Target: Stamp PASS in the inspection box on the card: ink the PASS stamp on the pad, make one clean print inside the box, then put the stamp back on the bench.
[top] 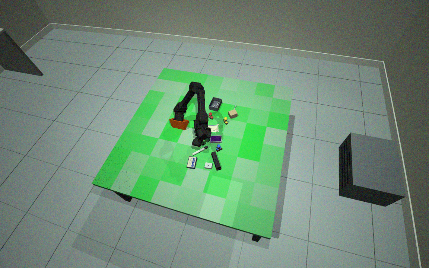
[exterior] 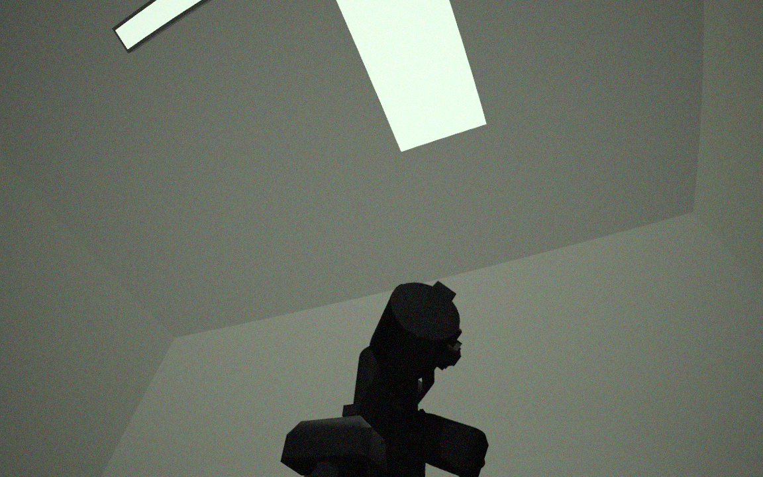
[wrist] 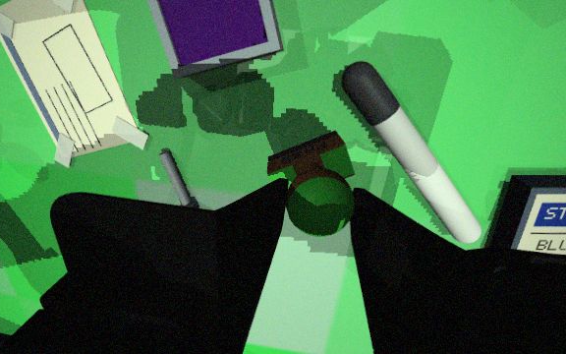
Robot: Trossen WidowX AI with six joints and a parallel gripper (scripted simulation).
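Now: gripper tip 90 mm short of the purple ink pad, 70 mm to the right of it and 60 mm above it. The rest, counted from my gripper tip: green-knobbed stamp (20 mm below); then white marker (20 mm ahead, 40 mm to the right, 50 mm below); then blue-knobbed stamp (140 mm ahead, 10 mm to the right, 40 mm below).
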